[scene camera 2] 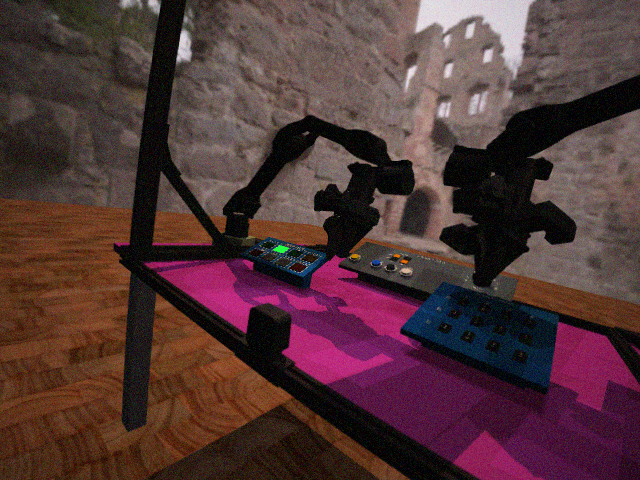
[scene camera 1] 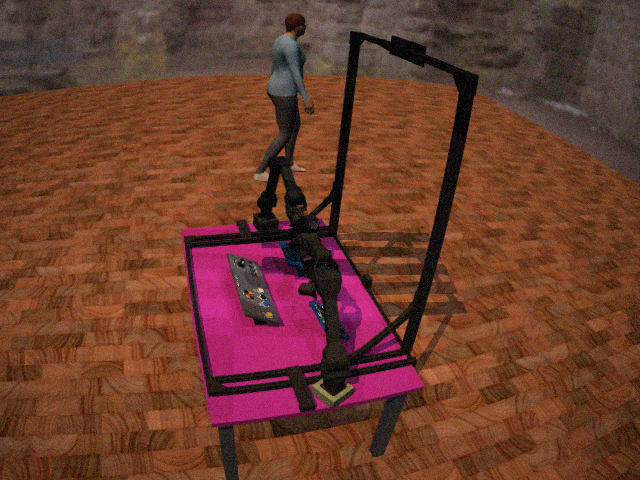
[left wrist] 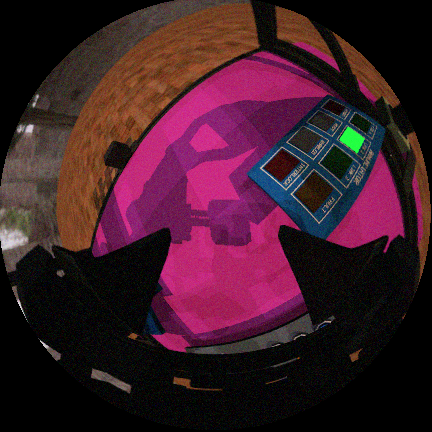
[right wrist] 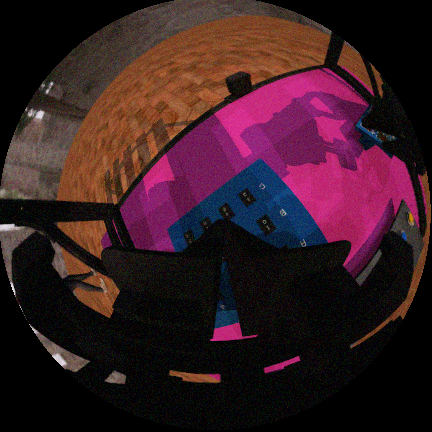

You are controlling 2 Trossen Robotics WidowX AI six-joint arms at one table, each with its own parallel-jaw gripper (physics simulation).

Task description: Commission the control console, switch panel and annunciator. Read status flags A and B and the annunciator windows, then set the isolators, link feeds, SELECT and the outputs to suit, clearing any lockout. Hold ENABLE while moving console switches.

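Places are measured from the left arm's base along level axes (x ahead, y left, z up), in centimetres.
Pixels of known places: left gripper, fingertip midpoint: (scene camera 2: 333, 258) (left wrist: 225, 232) (right wrist: 373, 134); right gripper, fingertip midpoint: (scene camera 2: 480, 285) (right wrist: 221, 224); left arm's base, origin of the base link: (scene camera 2: 235, 235) (scene camera 1: 333, 386); right arm's base, origin of the base link: (scene camera 1: 266, 216).
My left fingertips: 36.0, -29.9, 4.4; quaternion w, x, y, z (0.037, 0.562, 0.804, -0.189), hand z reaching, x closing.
Observation:
Ahead of a thing's pixels: the offset from my left fingertips to its top centre, as dx, dy, dz. Level surfaces: height alone.
The grey console {+21.1, +18.8, +1.6} (scene camera 1: 255, 289) (scene camera 2: 431, 276) (left wrist: 240, 345) (right wrist: 372, 270) has yellow, blue, black and white buttons and orange squares; its flags are unreadable. The blue annunciator {-11.9, +8.4, -0.5} (scene camera 2: 283, 258) (left wrist: 322, 145) (scene camera 1: 317, 310) has one bright green window, seemingly LINK 2; FAULT and INTERLOCK are dim. The blue switch panel (scene camera 2: 480, 351) (right wrist: 295, 200) (scene camera 1: 292, 258) carries rows of black 1/0 switches. My left gripper (scene camera 2: 338, 254) (left wrist: 225, 232) is open and empty, beside the annunciator in the left wrist view. My right gripper (right wrist: 221, 224) (scene camera 2: 482, 284) is shut and empty, before the switch panel in its wrist view; contact is unclear.
The magenta table {dz -8.3} (scene camera 1: 268, 351) (scene camera 2: 206, 289) has a black rail frame around it and a tall black gantry (scene camera 1: 449, 206) over one side. A black block (scene camera 2: 267, 328) sits on the rail. A person (scene camera 1: 286, 67) stands beyond the table.

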